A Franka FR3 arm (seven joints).
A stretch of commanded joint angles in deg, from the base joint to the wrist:
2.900, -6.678, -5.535, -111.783, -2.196, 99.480, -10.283
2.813, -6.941, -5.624, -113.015, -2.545, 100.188, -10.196
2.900, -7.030, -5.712, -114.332, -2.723, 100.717, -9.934
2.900, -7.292, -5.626, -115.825, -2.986, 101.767, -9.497
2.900, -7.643, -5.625, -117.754, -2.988, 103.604, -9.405
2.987, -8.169, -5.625, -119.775, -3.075, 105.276, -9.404
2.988, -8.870, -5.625, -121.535, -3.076, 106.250, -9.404
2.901, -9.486, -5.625, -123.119, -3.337, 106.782, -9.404
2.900, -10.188, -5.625, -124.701, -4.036, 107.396, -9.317
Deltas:
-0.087, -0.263, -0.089, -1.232, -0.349, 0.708, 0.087
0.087, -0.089, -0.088, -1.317, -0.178, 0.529, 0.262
0.000, -0.262, 0.086, -1.493, -0.263, 1.050, 0.437
0.000, -0.351, 0.001, -1.929, -0.002, 1.837, 0.092
0.087, -0.526, 0.000, -2.021, -0.087, 1.672, 0.001
0.001, -0.701, 0.000, -1.760, -0.001, 0.974, 0.000
-0.087, -0.616, 0.000, -1.584, -0.261, 0.532, 0.000
-0.001, -0.702, 0.000, -1.582, -0.699, 0.614, 0.087

